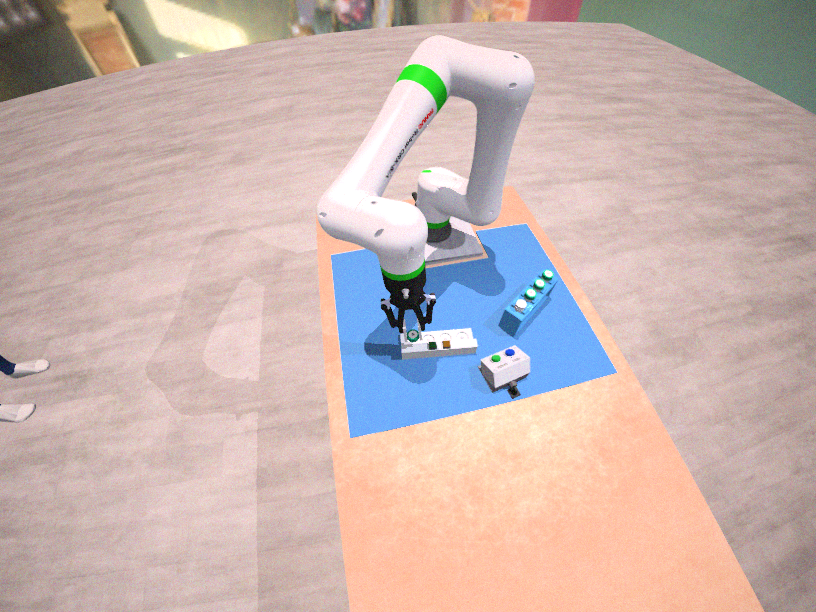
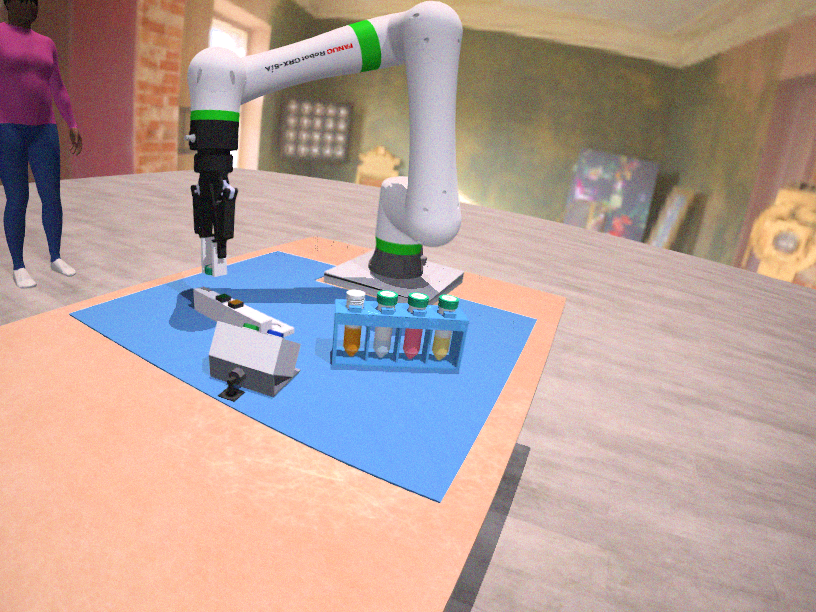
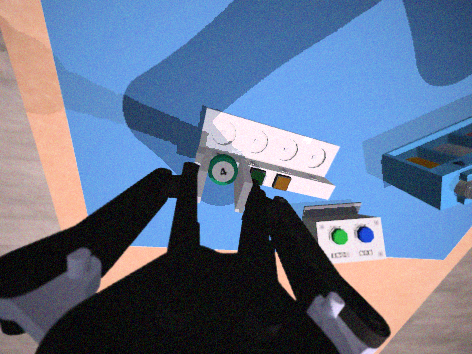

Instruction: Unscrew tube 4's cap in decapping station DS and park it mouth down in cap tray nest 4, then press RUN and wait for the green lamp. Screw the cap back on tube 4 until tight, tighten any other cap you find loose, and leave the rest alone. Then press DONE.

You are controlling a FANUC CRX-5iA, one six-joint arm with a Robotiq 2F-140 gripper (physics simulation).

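Places are measured from the arm's base along level axes (x ahead, y left, z up), in centimetres.
Where they show: gripper, fingertip midpoint: (image 1: 413, 336) (image 2: 214, 273) (image 3: 223, 166); arm's base at its link origin: (image 1: 432, 229) (image 2: 395, 268).
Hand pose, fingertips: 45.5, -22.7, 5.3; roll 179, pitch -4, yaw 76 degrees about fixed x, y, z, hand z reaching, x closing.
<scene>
Things, the pixels of their top centre, and the offset from my fingertips, as dx, dy, dz. "pt": a spot on its surface instead.
- green cap at its top centre: (image 3: 223, 172) (image 2: 213, 266) (image 1: 413, 334) +0.1, -0.1, +1.6
- white cap tray at its top centre: (image 3: 276, 163) (image 2: 241, 295) (image 1: 438, 335) +0.5, +7.5, -2.8
- blue decapping station at its top centre: (image 2: 402, 305) (image 1: 533, 291) -1.9, +39.3, +2.1
- tube with orange liquid, surface spot: (image 2: 352, 339) pt +3.0, +33.0, -3.9
- button box at its top centre: (image 2: 254, 325) (image 3: 356, 254) (image 1: 509, 359) +15.1, +22.1, +0.2
- green button at its top centre: (image 3: 342, 241) (image 1: 496, 357) +13.1, +19.7, -0.7
- blue button at its top centre: (image 3: 369, 239) (image 1: 510, 351) +12.8, +24.2, -0.7
- dark green square at a spot on its surface: (image 3: 258, 176) (image 1: 433, 344) pt +2.6, +5.1, -2.8
- orange square at a spot on its surface: (image 3: 282, 182) (image 1: 446, 343) pt +3.5, +8.8, -2.8
My gripper (image 1: 412, 331) (image 2: 214, 265) (image 3: 223, 166) is shut on the green cap (image 1: 412, 335) (image 2: 208, 270) (image 3: 223, 170), whose number 4 faces up. It holds the cap above the left end of the white cap tray (image 1: 438, 353) (image 2: 209, 305) (image 3: 272, 137). No caps show in the visible nests. The blue decapping station (image 1: 510, 320) (image 2: 400, 320) (image 3: 411, 181) holds several tubes. The tube with orange liquid (image 2: 352, 339) has a bare threaded mouth; the others wear green caps (image 2: 386, 299) (image 2: 417, 300) (image 2: 448, 301). Whether any is loose, I cannot tell.
The button box (image 1: 506, 370) (image 2: 247, 349) (image 3: 352, 247) has a green button (image 1: 495, 359) (image 3: 340, 236) and a blue button (image 1: 510, 352) (image 3: 365, 234). The tray carries a dark green square (image 1: 432, 345) (image 3: 258, 176) and an orange square (image 1: 446, 344) (image 3: 282, 182).
</scene>
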